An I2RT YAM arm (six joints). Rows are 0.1 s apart.
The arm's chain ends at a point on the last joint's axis. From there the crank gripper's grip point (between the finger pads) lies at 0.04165 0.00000 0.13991 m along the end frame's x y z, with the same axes.
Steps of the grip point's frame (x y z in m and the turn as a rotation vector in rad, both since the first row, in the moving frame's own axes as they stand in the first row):
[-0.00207 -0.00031 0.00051 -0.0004 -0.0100 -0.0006]
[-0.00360 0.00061 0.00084 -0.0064 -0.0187 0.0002]
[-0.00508 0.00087 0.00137 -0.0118 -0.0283 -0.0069]
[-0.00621 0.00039 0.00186 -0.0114 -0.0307 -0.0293]
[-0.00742 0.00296 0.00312 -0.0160 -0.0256 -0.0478]
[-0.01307 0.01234 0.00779 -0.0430 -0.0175 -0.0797]
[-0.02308 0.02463 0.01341 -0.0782 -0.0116 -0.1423]
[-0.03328 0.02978 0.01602 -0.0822 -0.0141 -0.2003]
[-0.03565 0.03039 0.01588 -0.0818 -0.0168 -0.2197]
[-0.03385 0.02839 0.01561 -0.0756 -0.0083 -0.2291]
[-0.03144 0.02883 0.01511 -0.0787 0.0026 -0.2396]
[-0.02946 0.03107 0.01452 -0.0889 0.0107 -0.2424]
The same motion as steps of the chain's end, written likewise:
[-0.00067 -0.00034 0.00010 -0.0004 -0.0100 -0.0006]
[-0.00098 -0.00030 0.00009 -0.0064 -0.0187 0.0002]
[-0.00111 -0.00051 0.00026 -0.0118 -0.0283 -0.0069]
[-0.00190 -0.00005 0.00065 -0.0114 -0.0307 -0.0293]
[-0.00383 0.00262 0.00210 -0.0160 -0.0256 -0.0478]
[-0.01073 0.00953 0.00714 -0.0430 -0.0175 -0.0797]
[-0.02182 0.01950 0.01313 -0.0782 -0.0116 -0.1423]
[-0.03163 0.02643 0.01558 -0.0822 -0.0141 -0.2003]
[-0.03357 0.02783 0.01530 -0.0818 -0.0168 -0.2197]
[-0.03282 0.02722 0.01531 -0.0756 -0.0083 -0.2291]
[-0.03192 0.02786 0.01526 -0.0787 0.0026 -0.2396]
[-0.03122 0.02895 0.01507 -0.0889 0.0107 -0.2424]

